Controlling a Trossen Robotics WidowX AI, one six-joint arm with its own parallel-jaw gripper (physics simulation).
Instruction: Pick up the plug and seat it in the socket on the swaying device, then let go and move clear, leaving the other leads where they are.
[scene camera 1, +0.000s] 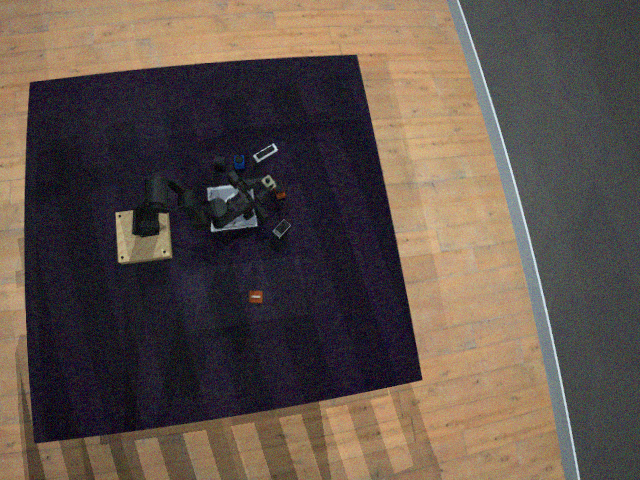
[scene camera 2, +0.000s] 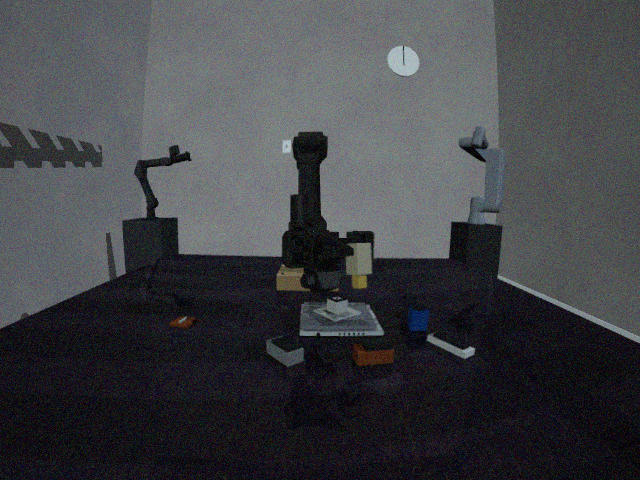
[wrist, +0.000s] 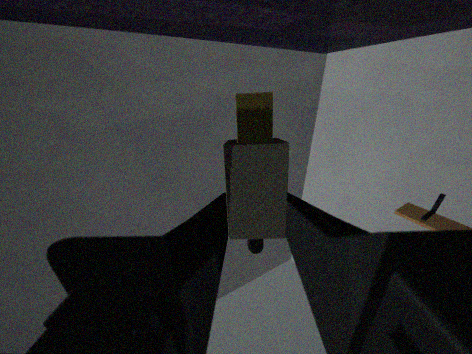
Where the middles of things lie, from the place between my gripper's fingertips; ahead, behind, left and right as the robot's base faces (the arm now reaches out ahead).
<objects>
My gripper is now 1 cm above the cream plug (scene camera 2: 360, 264). Round my hand: orange-and-black lead (scene camera 2: 371, 352) (16 cm below, 4 cm ahead, 2 cm to the left); then device plate (scene camera 2: 337, 313) (14 cm below, 13 cm behind, 2 cm to the right).
</objects>
